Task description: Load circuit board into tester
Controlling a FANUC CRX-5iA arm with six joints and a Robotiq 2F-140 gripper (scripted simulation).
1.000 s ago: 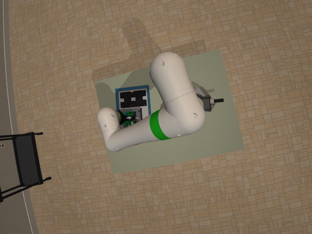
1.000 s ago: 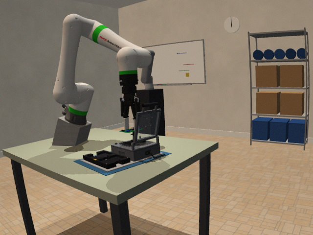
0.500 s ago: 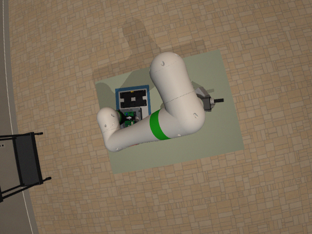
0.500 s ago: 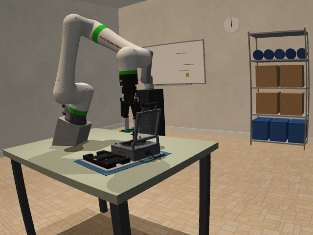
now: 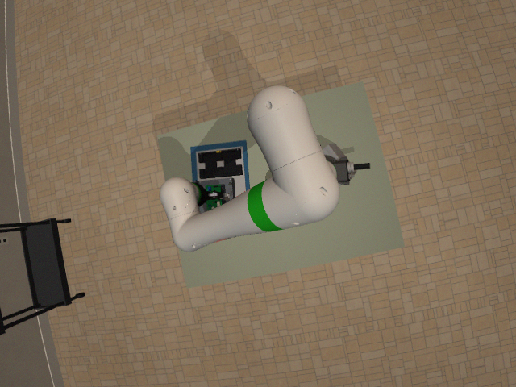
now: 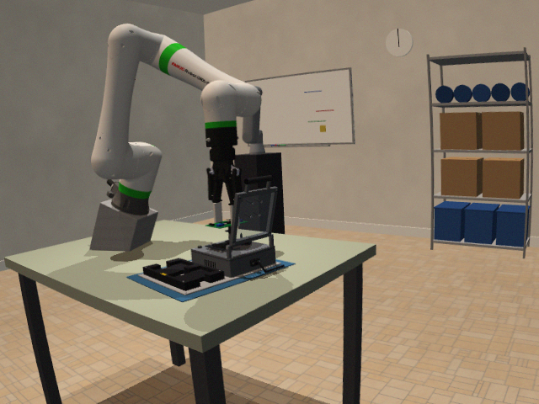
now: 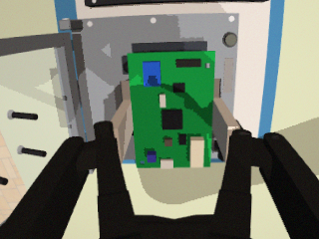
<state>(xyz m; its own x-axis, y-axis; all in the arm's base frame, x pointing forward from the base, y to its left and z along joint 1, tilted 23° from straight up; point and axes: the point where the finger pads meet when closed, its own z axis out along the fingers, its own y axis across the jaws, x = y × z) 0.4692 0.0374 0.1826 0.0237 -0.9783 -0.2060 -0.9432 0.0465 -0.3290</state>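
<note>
Right now my hand is 20 mm above the green circuit board. Round my hand: lid 130 mm ahead, 30 mm above.
</note>
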